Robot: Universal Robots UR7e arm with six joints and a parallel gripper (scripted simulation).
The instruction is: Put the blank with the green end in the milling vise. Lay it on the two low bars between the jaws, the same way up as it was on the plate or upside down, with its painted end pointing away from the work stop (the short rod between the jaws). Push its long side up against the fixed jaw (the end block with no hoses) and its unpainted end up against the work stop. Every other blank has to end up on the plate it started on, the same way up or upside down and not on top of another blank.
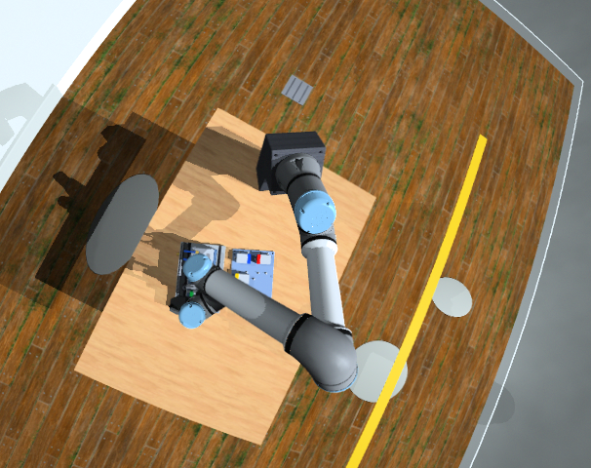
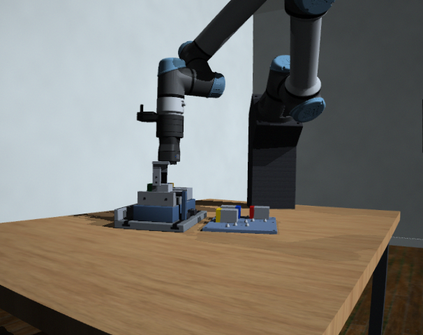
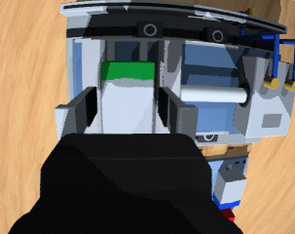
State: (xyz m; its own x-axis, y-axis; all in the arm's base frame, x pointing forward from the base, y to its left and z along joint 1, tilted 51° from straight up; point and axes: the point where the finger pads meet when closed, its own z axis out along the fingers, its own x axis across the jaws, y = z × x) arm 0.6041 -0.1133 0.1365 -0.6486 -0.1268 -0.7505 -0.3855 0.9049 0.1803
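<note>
The green-ended blank is 3 cm below my hand. Also, from my hand: blue plate (19 cm behind, 15 cm to the left, 13 cm below); yellow-ended blank (16 cm behind, 11 cm to the left, 10 cm below); blue-ended blank (24 cm behind, 6 cm to the left, 10 cm below).
</note>
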